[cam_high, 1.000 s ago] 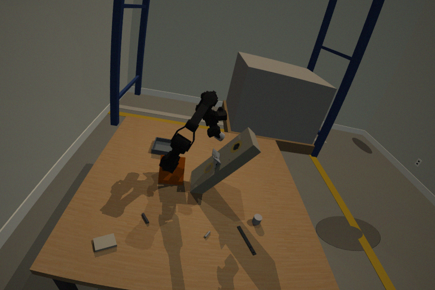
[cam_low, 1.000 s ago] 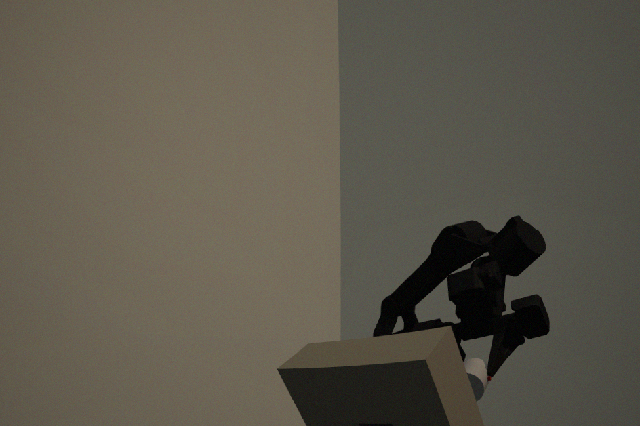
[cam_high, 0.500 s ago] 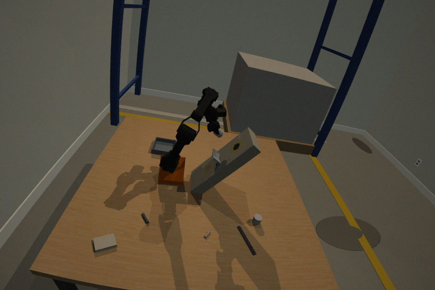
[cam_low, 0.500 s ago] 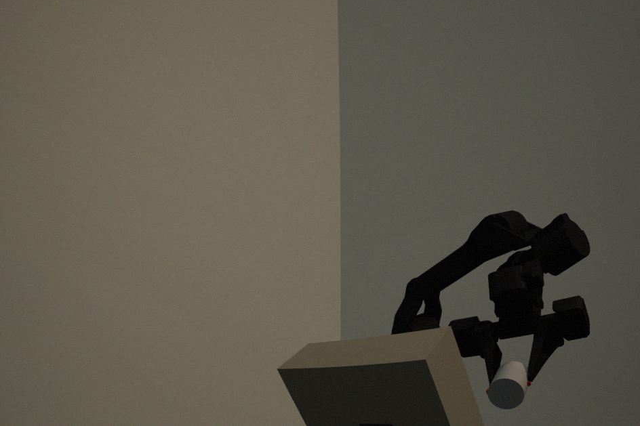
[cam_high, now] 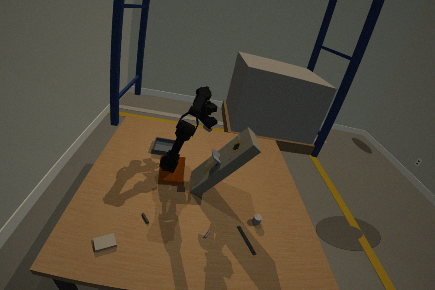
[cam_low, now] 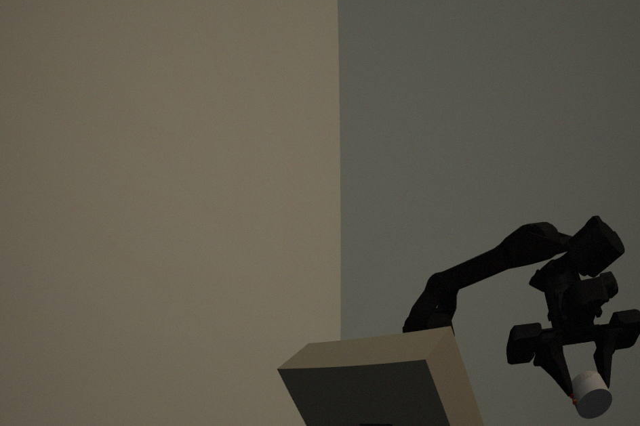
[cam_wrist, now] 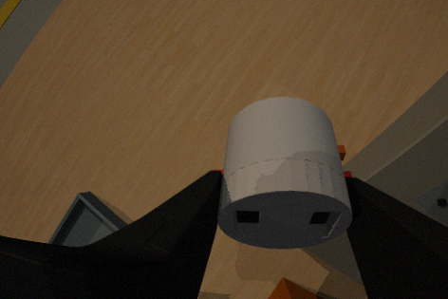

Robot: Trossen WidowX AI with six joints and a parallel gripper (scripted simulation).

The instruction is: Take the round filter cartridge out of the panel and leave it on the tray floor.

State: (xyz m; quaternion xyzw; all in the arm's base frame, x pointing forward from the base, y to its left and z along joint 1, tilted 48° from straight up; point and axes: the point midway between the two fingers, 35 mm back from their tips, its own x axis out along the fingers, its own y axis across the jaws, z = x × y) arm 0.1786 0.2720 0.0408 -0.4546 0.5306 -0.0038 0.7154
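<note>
Now: the grey tray 25 cm behind my gripper tip, 13 cm to the left of it and 28 cm below it. Round my gripper tip: short dark bar (28 cm behind, 47 cm to the right, 28 cm below); tiny light piece (2 cm ahead, 53 cm to the right, 28 cm below); grey filter cartridge (right at my gripper tip).
</note>
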